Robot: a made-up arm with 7 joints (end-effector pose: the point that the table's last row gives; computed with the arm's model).
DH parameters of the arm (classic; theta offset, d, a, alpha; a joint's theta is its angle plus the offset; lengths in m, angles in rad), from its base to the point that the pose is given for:
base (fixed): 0 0 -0.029 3.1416
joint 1: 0 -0.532 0.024 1.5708
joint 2: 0 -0.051 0.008 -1.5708
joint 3: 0 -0.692 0.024 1.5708
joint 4: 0 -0.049 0.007 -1.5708
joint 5: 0 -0.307 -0.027 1.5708
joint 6: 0 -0.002 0 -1.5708
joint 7: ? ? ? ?
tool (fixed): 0.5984 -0.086 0 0
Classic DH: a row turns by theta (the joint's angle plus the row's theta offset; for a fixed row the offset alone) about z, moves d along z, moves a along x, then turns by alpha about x.
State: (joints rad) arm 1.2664 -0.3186 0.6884 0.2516 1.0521 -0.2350 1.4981
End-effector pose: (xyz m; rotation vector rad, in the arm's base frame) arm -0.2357 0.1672 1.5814 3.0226 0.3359 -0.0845
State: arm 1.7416 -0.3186 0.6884 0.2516 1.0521 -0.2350 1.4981
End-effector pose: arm -0.1362 0.2433 1.5814 3.0314 -0.3868 -0.1182
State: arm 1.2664 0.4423 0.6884 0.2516 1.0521 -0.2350 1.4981
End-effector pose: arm 0.0015 -0.5877 1.4613 -2.4623 -0.3098 0.2555
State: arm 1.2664 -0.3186 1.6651 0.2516 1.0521 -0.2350 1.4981
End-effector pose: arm -0.2982 0.2652 1.5444 2.9205 -1.0988 0.3054
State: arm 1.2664 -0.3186 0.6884 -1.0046 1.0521 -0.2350 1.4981
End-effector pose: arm -0.0522 0.5054 1.3205 1.8548 -0.0751 -0.6826
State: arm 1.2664 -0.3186 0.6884 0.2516 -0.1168 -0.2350 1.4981
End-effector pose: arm -0.2435 0.1997 1.5776 2.1829 1.7981 -0.1285
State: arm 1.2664 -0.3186 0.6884 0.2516 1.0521 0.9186 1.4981
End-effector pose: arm -0.3042 0.1503 1.5155 2.6195 0.3736 1.6149
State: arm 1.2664 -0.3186 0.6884 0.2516 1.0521 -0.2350 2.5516
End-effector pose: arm -0.2434 0.1927 1.5790 2.7696 -1.2238 0.0029
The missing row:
joint 7: 0.9724 0 -0.0266 0
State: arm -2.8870 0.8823 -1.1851 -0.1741 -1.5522 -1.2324 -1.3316
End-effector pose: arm -0.8653 0.3482 1.0482 1.2634 -0.8654 2.4509
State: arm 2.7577 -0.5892 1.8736 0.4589 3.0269 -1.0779 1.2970
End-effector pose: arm 0.4365 0.5102 1.2683 0.4201 1.7427 -1.7654
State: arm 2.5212 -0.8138 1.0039 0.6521 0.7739 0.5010 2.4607
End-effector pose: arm 0.2909 0.6247 1.2594 1.5635 -1.7937 1.3696
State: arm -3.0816 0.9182 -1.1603 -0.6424 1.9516 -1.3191 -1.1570
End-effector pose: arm -0.7476 0.1818 1.1932 -1.7588 -2.0273 -0.4354
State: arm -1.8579 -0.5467 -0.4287 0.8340 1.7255 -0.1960 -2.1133
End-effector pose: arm -0.0431 -0.2491 1.4997 2.4025 1.3751 0.6424
